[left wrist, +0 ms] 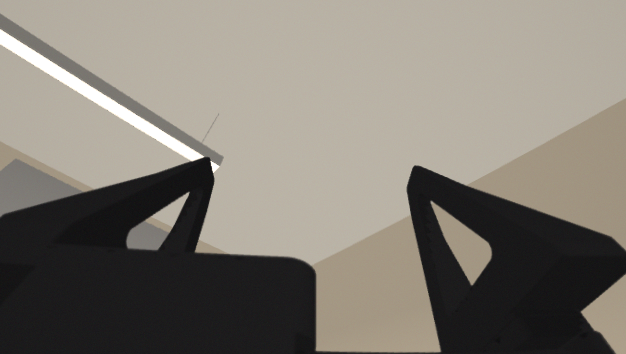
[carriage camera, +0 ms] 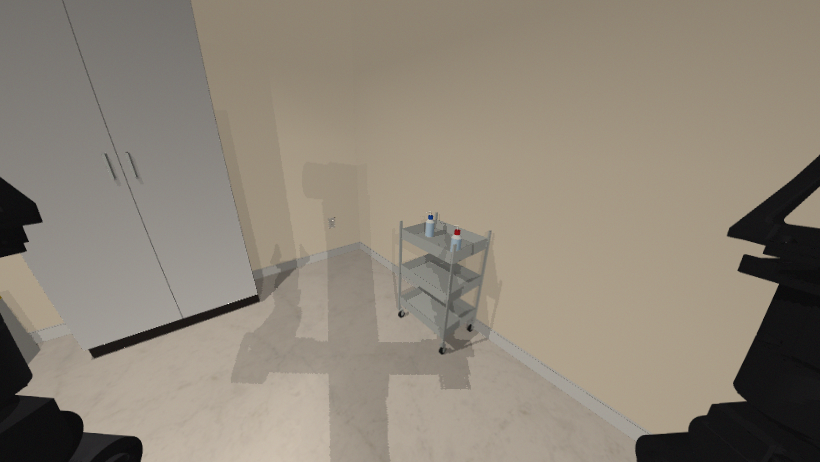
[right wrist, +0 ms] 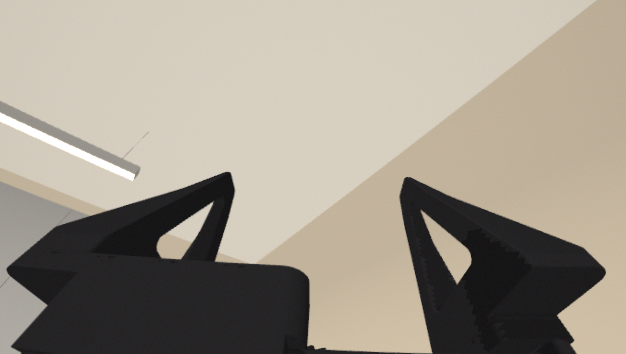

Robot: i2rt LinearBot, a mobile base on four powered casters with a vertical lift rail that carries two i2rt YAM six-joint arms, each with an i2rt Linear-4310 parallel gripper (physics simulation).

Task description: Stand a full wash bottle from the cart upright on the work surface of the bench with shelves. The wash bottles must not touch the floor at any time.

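Places are measured from the left arm's base along level axes (x right, y back, z down), in centimetres.
Pixels of known places: left gripper, fingertip midpoint: [left wrist: 311, 172]; right gripper, fingertip midpoint: [right wrist: 316, 184].
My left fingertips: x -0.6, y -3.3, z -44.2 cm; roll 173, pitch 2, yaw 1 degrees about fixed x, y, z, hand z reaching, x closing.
Ahead of a thing's pixels: the offset from my left fingertips to its top centre. Level surfaces: height alone.
A grey three-tier cart [carriage camera: 471, 280] stands by the right wall in the carriage view, right of the middle. On its top tray a wash bottle with a blue cap @(dy -134.1, dx +49.6, dz +45.9 cm) [carriage camera: 429, 227] stands upright at the left, and a wash bottle with a red cap @(dy -108.7, dx +62.2, dz +45.9 cm) [carriage camera: 456, 241] stands upright nearer the front corner. Both bodies look pale blue. My left gripper [left wrist: 311, 172] is open and empty, pointing up toward the ceiling. My right gripper [right wrist: 316, 184] is open and empty, also pointing up. Both are far from the cart. The bench with shelves does not show.
A tall grey cabinet [carriage camera: 154, 229] with two doors stands at the left in the carriage view. A wall outlet [carriage camera: 331, 222] is near the room corner. The right wall [carriage camera: 602, 229] runs close behind the cart. The robot's shadow falls across the floor @(dz +129.5 cm) [carriage camera: 286, 413].
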